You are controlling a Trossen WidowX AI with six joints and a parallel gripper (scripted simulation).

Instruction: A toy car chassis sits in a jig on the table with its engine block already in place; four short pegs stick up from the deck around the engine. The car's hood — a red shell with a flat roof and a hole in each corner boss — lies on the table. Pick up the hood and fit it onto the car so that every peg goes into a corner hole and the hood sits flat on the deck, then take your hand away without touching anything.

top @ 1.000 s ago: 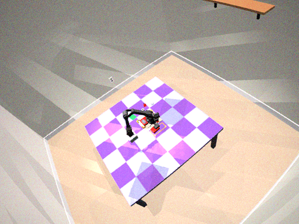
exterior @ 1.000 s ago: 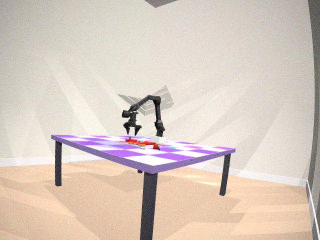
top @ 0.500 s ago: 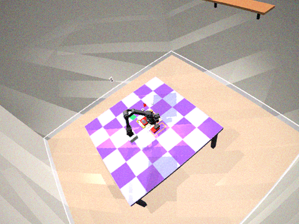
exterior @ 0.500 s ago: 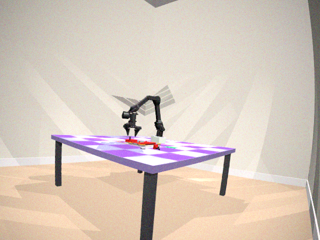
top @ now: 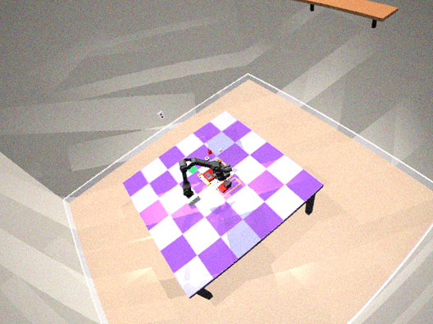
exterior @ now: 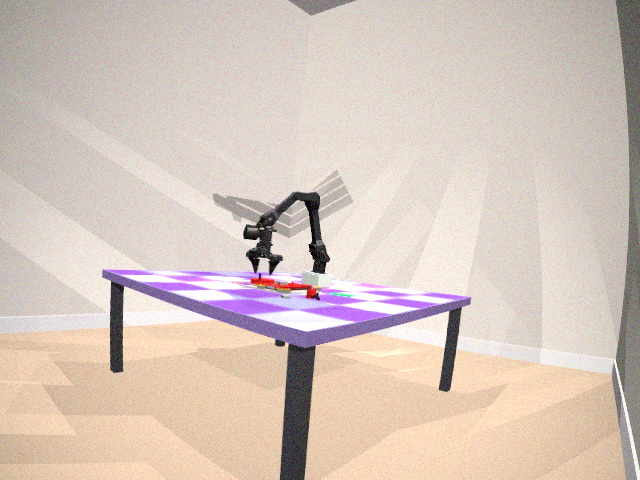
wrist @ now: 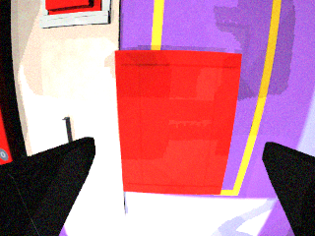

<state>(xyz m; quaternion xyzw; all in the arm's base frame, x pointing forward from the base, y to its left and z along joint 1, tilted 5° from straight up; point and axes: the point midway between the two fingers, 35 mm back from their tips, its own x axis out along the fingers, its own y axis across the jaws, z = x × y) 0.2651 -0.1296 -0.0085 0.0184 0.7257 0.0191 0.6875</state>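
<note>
Now: gripper tip 3 cm above the red hood. Also, from my gripper tip: green patch (38 cm to the left, 8 cm behind, 4 cm below).
</note>
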